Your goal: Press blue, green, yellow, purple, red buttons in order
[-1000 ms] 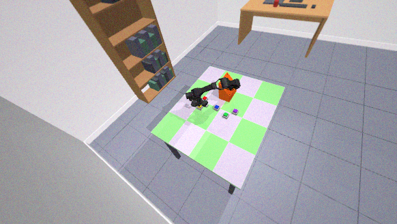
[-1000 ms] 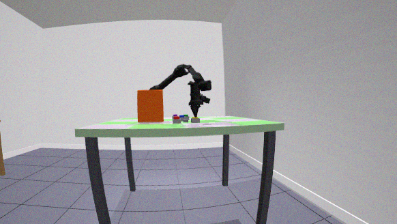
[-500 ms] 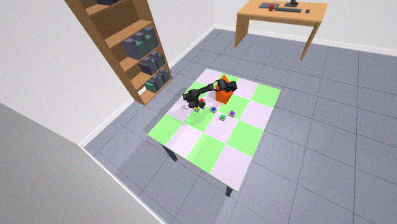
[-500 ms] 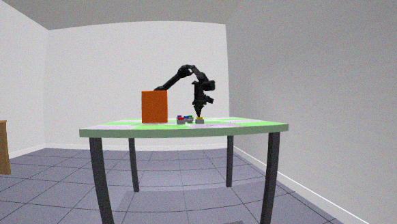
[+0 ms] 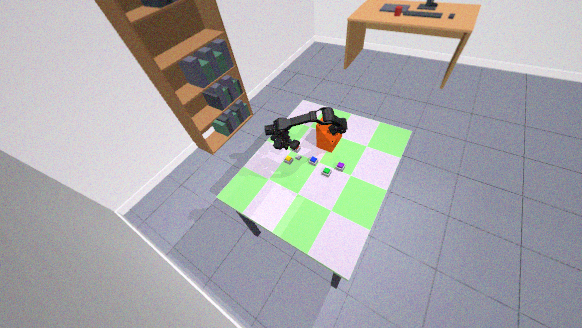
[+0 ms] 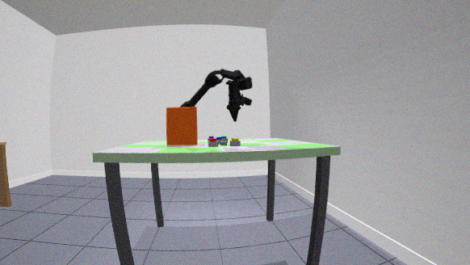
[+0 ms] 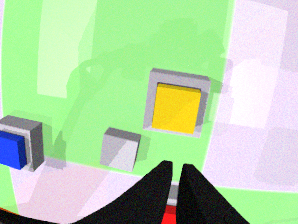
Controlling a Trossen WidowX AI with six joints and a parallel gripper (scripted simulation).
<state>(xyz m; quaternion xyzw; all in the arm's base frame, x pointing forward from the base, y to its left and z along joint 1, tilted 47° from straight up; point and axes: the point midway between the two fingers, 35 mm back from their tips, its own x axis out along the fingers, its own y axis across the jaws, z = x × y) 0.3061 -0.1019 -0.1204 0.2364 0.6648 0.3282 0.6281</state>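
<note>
Right now my gripper tip is 320 mm to the right of the purple button, 140 mm past it and 90 mm above it. From my gripper tip the other things lie so: red button 110 mm behind, 90 mm below, 20 mm to the right; then small grey block 120 mm below, 60 mm behind, 40 mm to the left; then yellow button 90 mm below.
</note>
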